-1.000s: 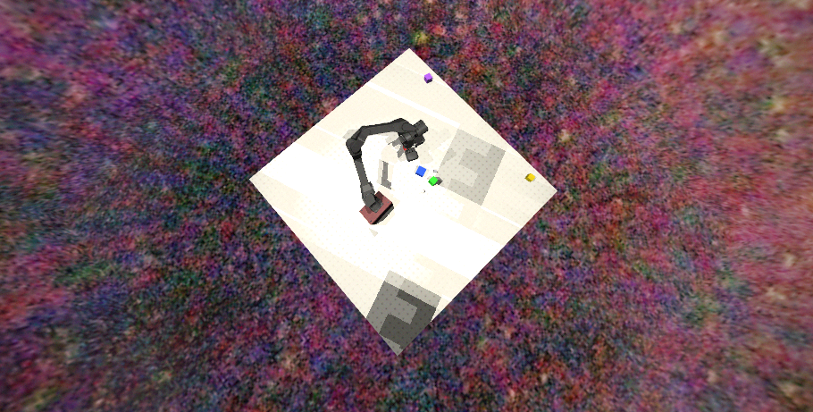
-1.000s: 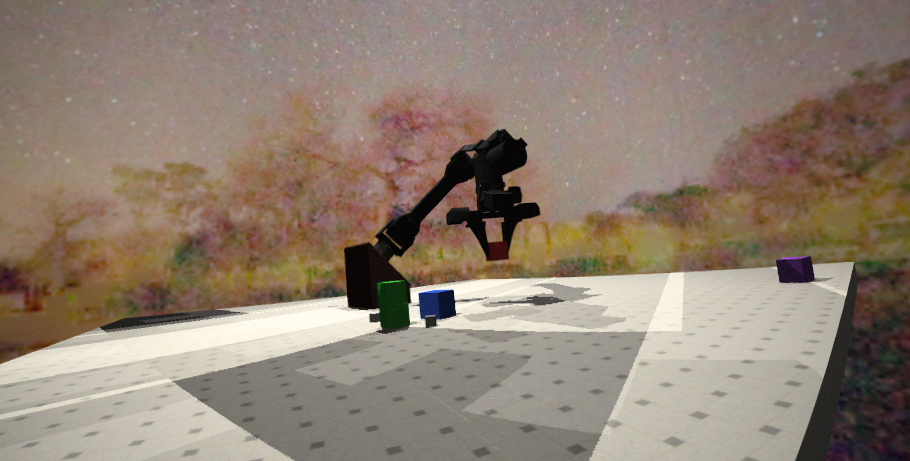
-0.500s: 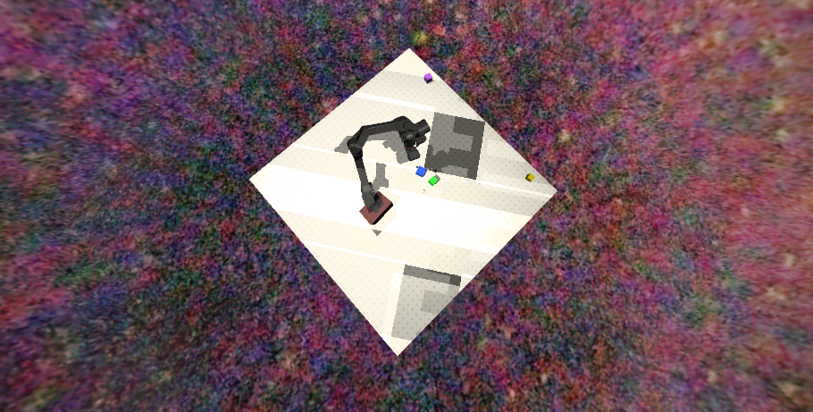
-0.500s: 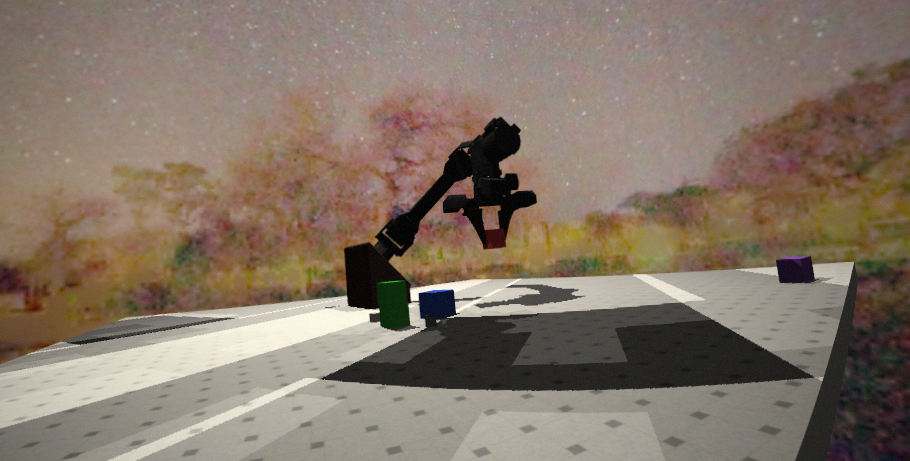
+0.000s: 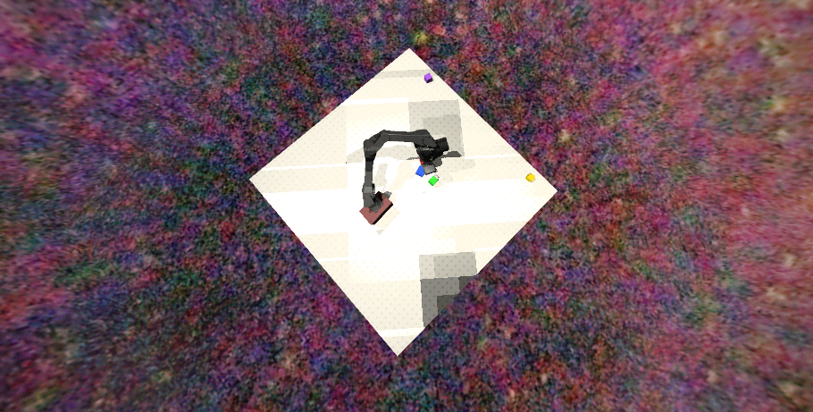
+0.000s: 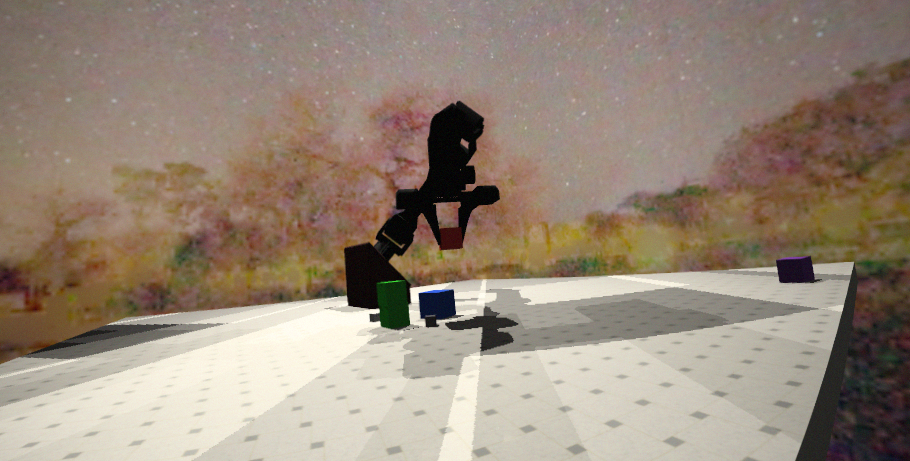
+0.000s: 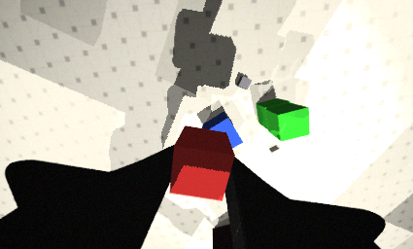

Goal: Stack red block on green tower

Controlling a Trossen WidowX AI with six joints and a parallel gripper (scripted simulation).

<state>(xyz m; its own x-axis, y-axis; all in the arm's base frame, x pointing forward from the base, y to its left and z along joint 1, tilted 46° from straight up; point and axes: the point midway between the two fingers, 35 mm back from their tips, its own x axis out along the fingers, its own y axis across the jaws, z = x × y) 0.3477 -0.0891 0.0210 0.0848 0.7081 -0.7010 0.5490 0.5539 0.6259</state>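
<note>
The small dark cube lies 120 mm below my gripper tip, 80 mm to the right of it and 30 mm ahead of it. Also, from my gripper tip: blue block: 110 mm below, 30 mm behind, 20 mm to the right; purple block: 480 mm ahead, 320 mm to the left, 110 mm below; red block: 10 mm above.
</note>
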